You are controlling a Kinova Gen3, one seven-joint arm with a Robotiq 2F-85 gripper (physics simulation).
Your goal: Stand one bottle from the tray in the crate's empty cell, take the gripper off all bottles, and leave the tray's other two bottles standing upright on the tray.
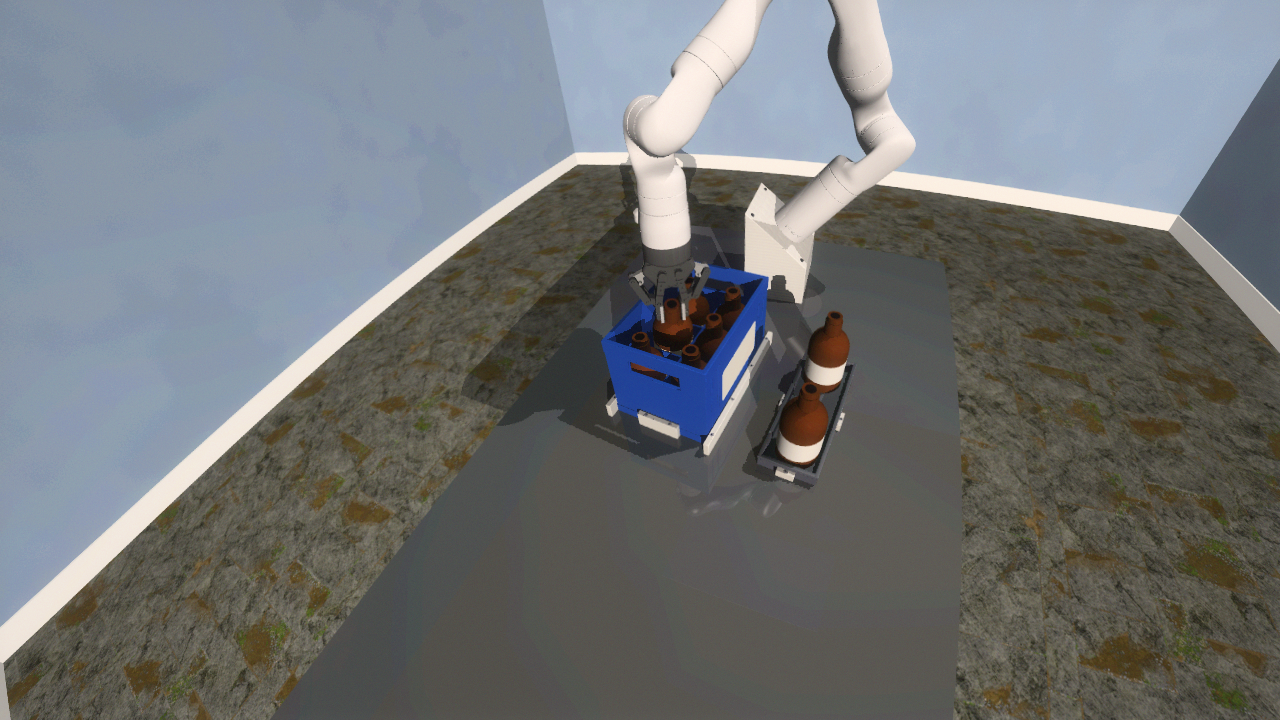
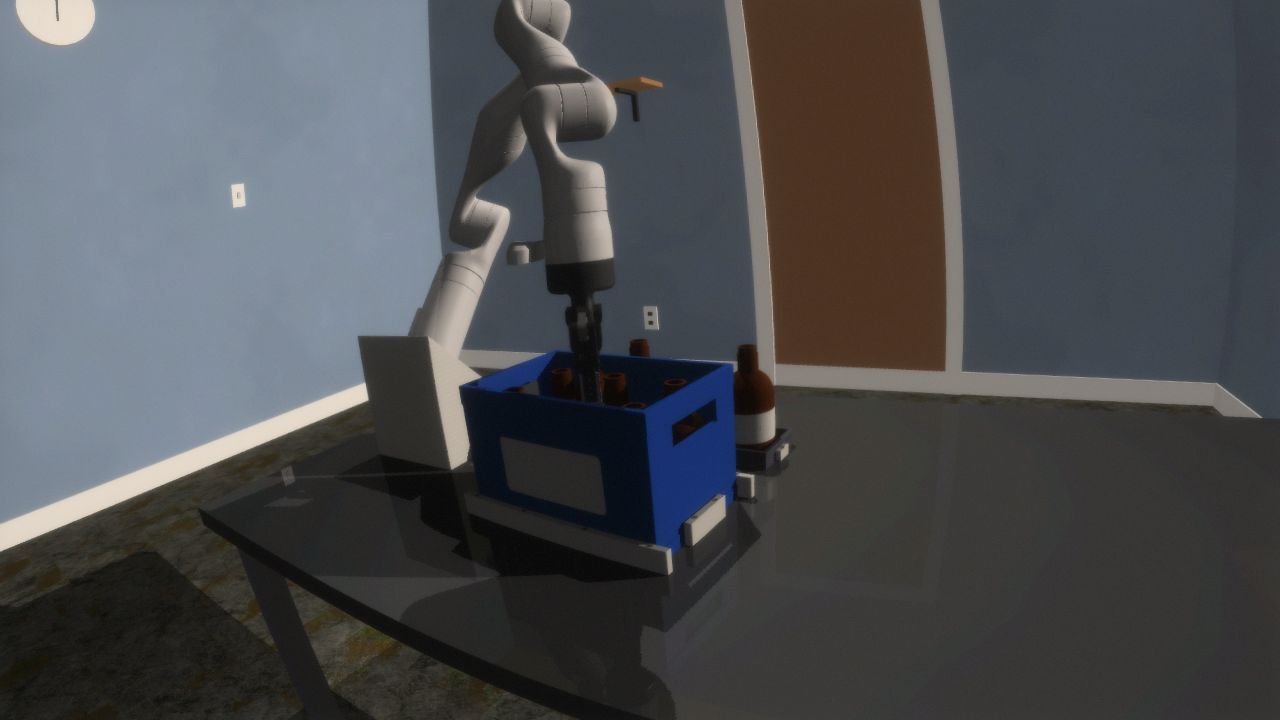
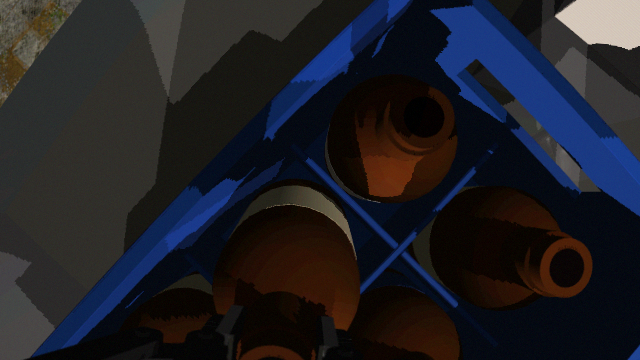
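Seen in the pictures: gripper, fingertip midpoint: (image 1: 672,319) (image 2: 592,401) (image 3: 279,333); arm's base, origin of the base link: (image 1: 788,227) (image 2: 428,365).
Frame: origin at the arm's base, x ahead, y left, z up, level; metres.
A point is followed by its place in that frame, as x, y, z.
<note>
A brown bottle (image 1: 672,333) @[0.415, -0.170, -0.005] (image 3: 287,250) @[0.363, -0.190, 0.008] with a white label is upright inside the blue crate (image 1: 657,402) @[0.514, -0.174, -0.075] (image 2: 693,483) @[0.512, -0.186, -0.077] (image 3: 542,92) @[0.251, -0.133, 0.024], in a cell along its long wall. My gripper (image 1: 672,313) @[0.395, -0.174, 0.011] (image 2: 588,386) @[0.395, -0.174, 0.011] (image 3: 279,333) @[0.395, -0.174, 0.011] is shut on this bottle's neck from above. The bottle's base is hidden, so I cannot tell if it touches the crate floor. Two other bottles, a near one (image 1: 801,429) @[0.552, 0.063, -0.036] (image 2: 753,398) @[0.533, 0.033, -0.048] and a far one (image 1: 827,349) @[0.374, 0.095, -0.033] (image 2: 638,349) @[0.348, 0.086, 0.007], stand upright on the dark tray (image 1: 834,431) @[0.482, 0.125, -0.117] (image 2: 756,459) @[0.541, 0.008, -0.129].
Several brown bottles stand in the crate's other cells, among them a corner bottle (image 3: 395,140) @[0.299, -0.175, 0.010], an end bottle (image 3: 500,250) @[0.312, -0.098, -0.014] and one close beside the held bottle (image 3: 410,320) @[0.367, -0.115, -0.025]. Thin blue dividers (image 3: 350,200) @[0.329, -0.173, -0.049] separate them. The arm's white base block (image 1: 774,255) @[0.096, -0.025, -0.023] (image 2: 407,402) @[0.016, -0.086, -0.038] stands behind the crate.
</note>
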